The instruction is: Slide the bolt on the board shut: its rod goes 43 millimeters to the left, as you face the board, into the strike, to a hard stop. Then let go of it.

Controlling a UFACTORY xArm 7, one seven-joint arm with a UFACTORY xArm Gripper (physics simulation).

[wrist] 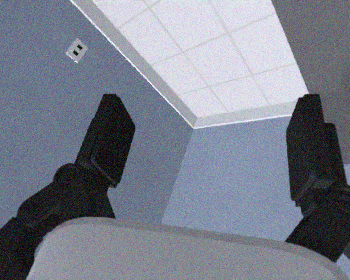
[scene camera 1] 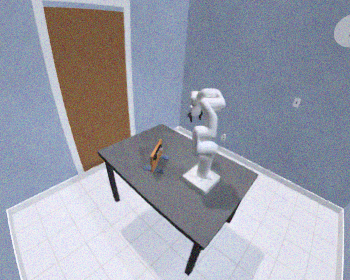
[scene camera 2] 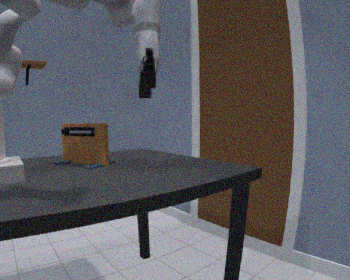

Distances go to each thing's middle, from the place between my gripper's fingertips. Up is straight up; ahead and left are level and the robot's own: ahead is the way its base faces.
Right now my hand is 70 mm short of the orange-brown board (scene camera 2: 76, 149), 500 mm to the right of it and 170 mm above it.
